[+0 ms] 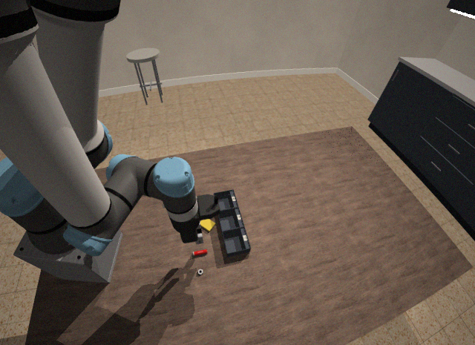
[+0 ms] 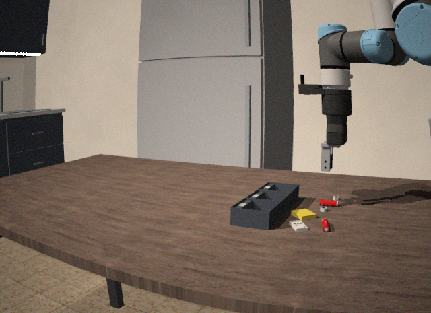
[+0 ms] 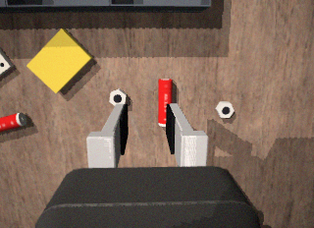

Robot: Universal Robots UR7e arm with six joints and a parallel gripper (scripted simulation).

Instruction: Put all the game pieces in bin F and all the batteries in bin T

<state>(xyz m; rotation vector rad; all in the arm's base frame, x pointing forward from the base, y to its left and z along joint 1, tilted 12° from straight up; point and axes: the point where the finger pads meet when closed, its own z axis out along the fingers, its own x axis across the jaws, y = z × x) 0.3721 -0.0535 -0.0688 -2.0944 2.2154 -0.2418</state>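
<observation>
Right now the battery is 10 cm below my hand, 2 cm to the right of it and 1 cm behind it. The rest, counted from my hand: white domino 16 cm to the left, 11 cm below, 3 cm ahead; dark three-compartment bin 12 cm ahead, 9 cm below, 6 cm to the left; yellow block 11 cm below, 8 cm to the left, 4 cm ahead.
</observation>
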